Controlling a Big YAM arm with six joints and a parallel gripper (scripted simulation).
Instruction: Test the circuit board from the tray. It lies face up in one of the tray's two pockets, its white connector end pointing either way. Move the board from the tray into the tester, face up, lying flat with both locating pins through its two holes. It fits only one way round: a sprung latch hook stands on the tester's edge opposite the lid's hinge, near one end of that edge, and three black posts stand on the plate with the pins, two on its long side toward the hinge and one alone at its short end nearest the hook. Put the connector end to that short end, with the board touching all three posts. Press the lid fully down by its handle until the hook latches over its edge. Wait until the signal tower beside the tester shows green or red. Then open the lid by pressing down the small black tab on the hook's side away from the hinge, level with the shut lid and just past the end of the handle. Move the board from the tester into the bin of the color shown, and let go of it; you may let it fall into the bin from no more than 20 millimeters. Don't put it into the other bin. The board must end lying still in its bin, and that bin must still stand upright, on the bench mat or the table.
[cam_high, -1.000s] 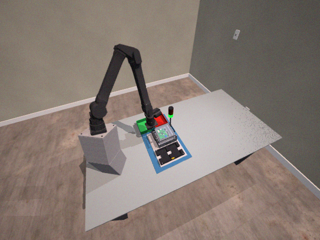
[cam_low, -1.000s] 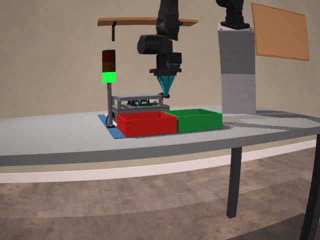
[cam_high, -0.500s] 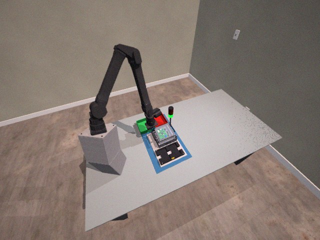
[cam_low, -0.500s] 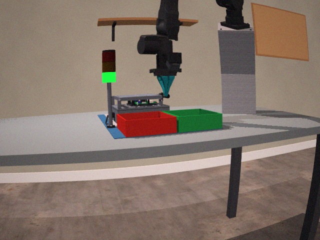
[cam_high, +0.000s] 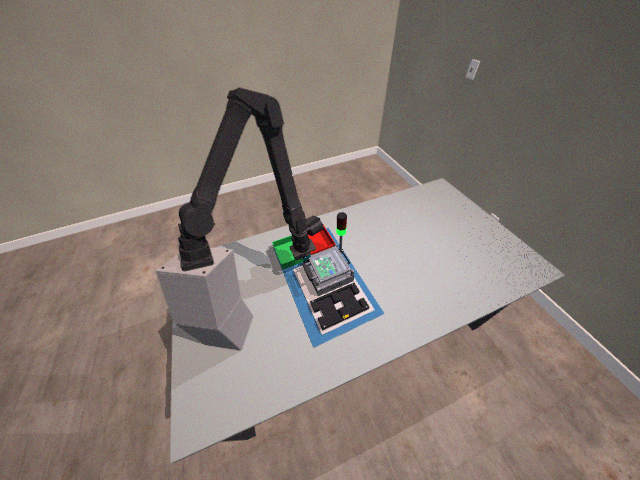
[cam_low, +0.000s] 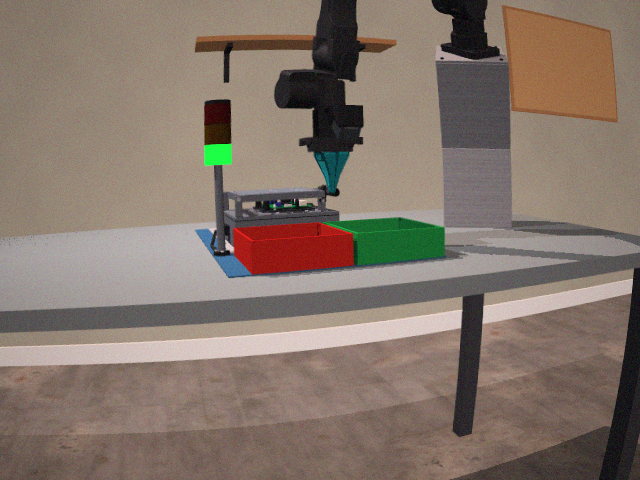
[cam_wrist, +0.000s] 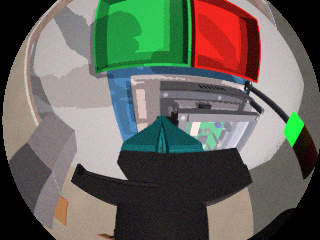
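Right now my hand is 10 mm short of the latch hook and 10 mm above it. The rest, counted from my hand: tester lid (70 mm to the right, 70 mm ahead, 10 mm below); tester plate (70 mm ahead, 60 mm to the right, 30 mm below); green circuit board (70 mm ahead, 60 mm to the right, 30 mm below).
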